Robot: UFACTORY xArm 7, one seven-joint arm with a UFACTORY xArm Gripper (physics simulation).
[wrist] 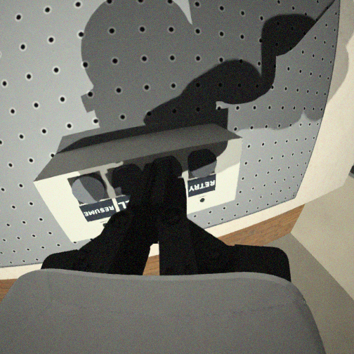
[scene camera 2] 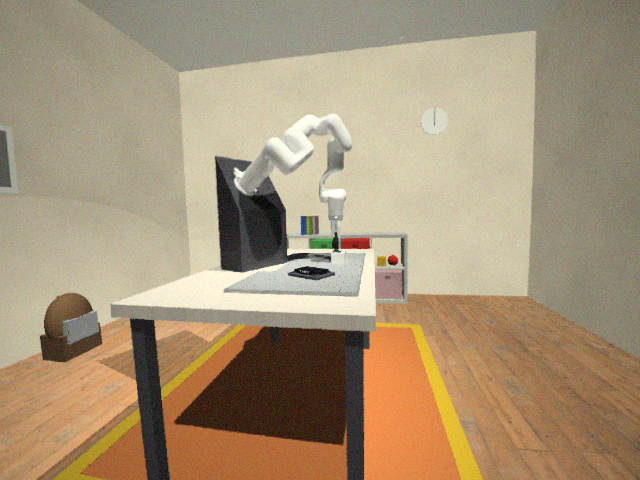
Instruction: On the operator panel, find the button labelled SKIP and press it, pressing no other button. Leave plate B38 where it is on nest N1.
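Frame: origin at the arm's base, x ahead, y down, z left, level; metres.
Seen in the pictures: gripper, between the fingertips: [scene camera 2: 335, 248]; arm's base, origin of its link: [scene camera 2: 245, 186].
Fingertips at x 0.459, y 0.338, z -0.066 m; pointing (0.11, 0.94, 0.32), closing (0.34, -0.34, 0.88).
Offsets run from my fingertips to a thing's middle. "*": to the spot under its first point. Level surfaces: height alone.
The white operator panel @(dy +0.039, dx +0.014, dz -0.018 m) [scene camera 2: 338, 257] [wrist: 227, 182] stands on the pegboard. In the wrist view its labels appear upside down: RESUME [wrist: 99, 212] at left, a partly hidden label ending in L beside it, and RETRY [wrist: 202, 186] at right. The dark round button [wrist: 172, 164] between the partly labelled one and RETRY has its label hidden behind the fingers. My gripper [scene camera 2: 336, 249] [wrist: 163, 178] is shut and empty, pointing down, its tips over that button; contact cannot be told. A dark flat plate on its nest @(* dy +0.044, dx -0.253, dz -0.355 m) [scene camera 2: 311, 272] lies nearer the scene camera; its lettering is unreadable.
The grey pegboard @(dy +0.066 m) [scene camera 2: 268, 284] [wrist: 30, 120] lies on the white table @(dy +0.080 m) [scene camera 2: 170, 297]. A tall dark block [scene camera 2: 248, 227] stands by the arm base. A shelf unit [scene camera 2: 405, 268] stands behind the table. The arm's shadow falls across the board and panel.
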